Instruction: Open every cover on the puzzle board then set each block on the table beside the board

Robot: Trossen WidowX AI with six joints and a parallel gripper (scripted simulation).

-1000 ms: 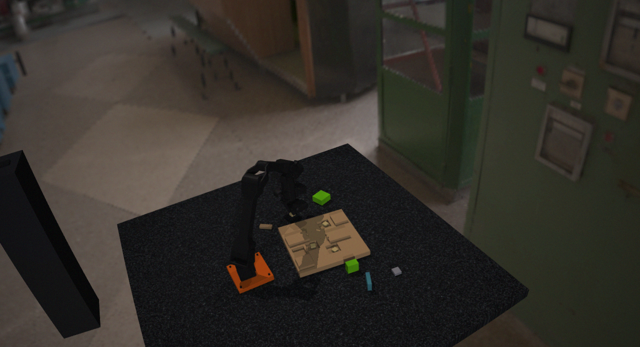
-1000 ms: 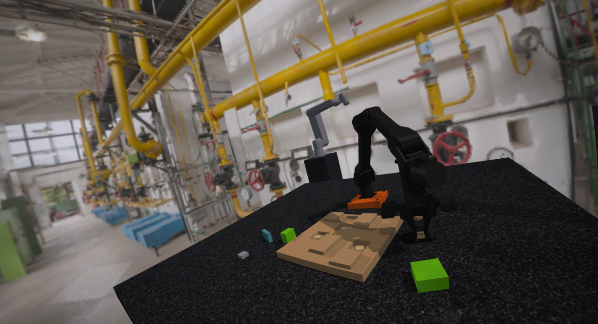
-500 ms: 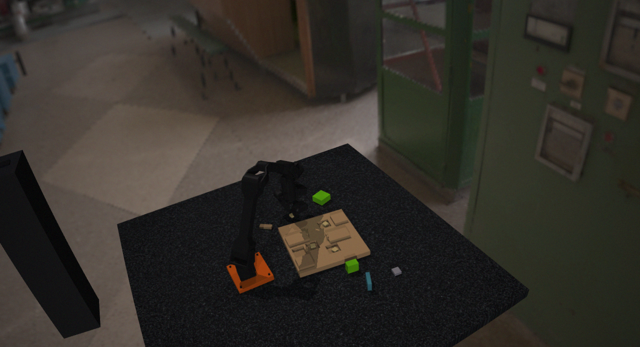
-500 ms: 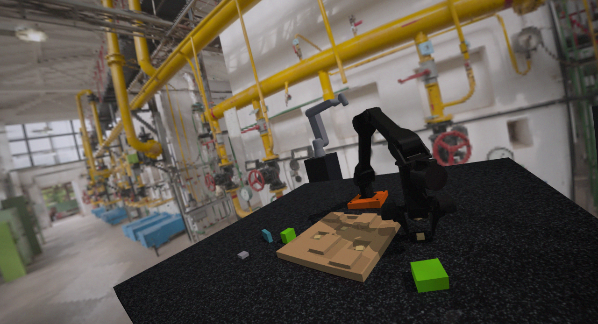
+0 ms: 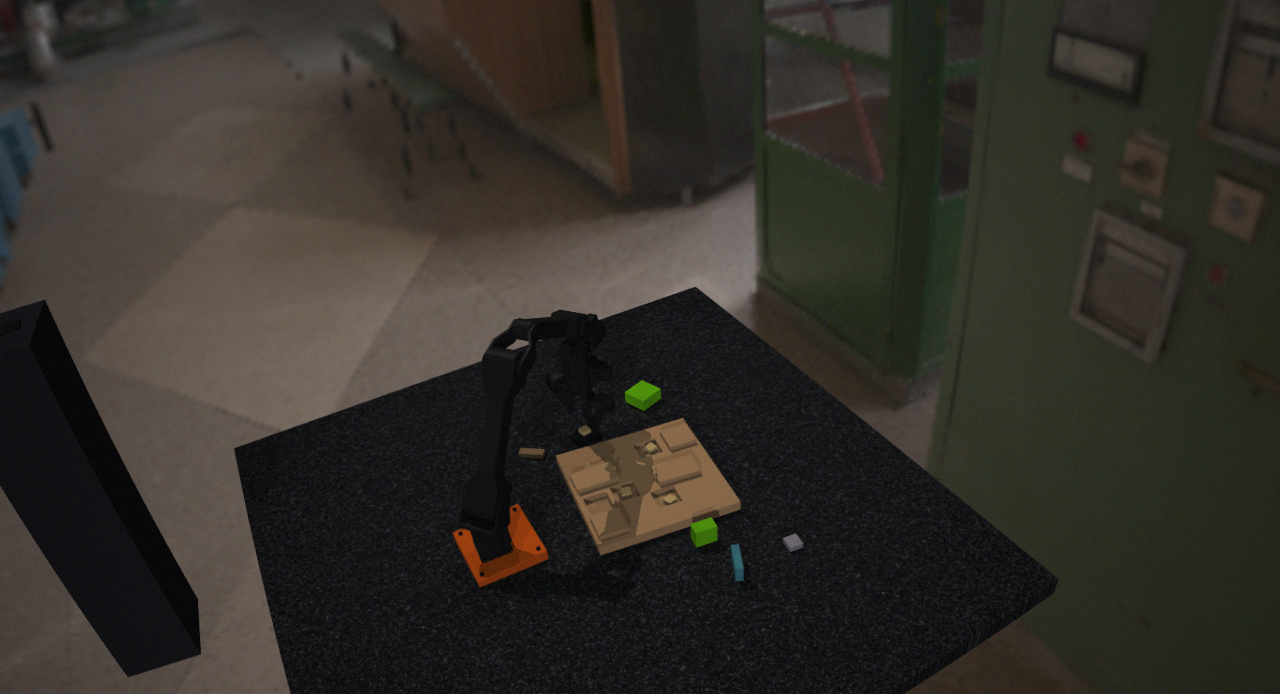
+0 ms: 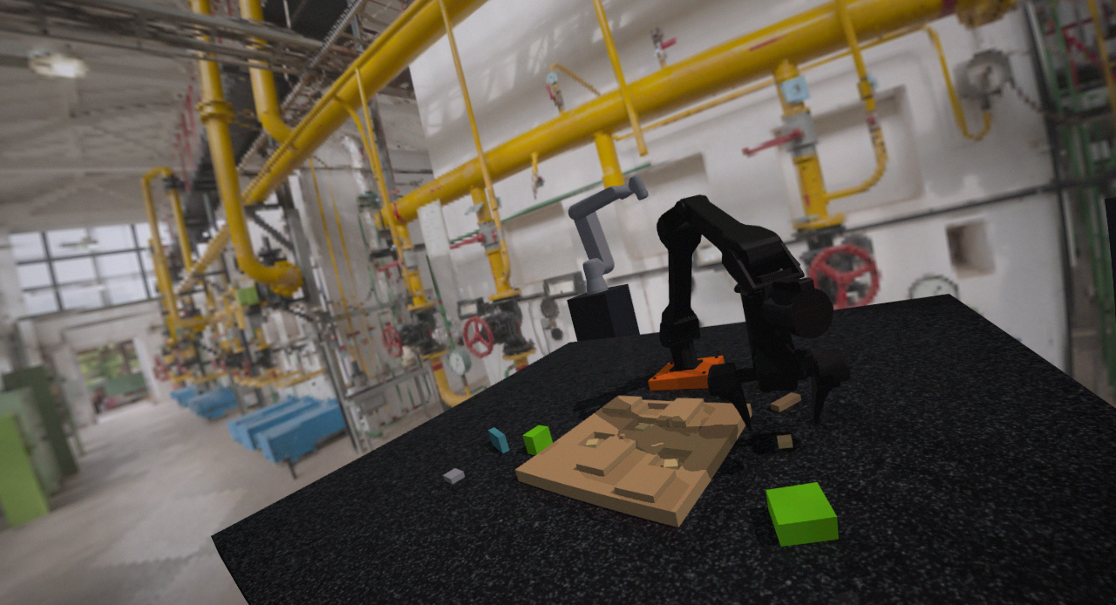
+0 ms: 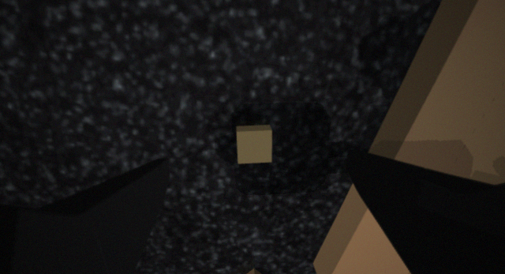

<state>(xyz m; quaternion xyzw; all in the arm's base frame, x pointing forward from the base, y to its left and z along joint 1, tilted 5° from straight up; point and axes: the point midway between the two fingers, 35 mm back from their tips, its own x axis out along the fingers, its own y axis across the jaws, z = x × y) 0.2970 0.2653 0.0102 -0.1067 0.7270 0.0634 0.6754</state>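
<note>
My gripper tip is now 230 mm to the left of the tan puzzle board, 40 mm short of it and 10 mm above it. Round my gripper tip: teal block 520 mm to the right, 100 mm ahead, 10 mm below; small green cube 420 mm to the right, 80 mm ahead, 10 mm below; large green block 160 mm ahead, 40 mm to the left, 20 mm below.
</note>
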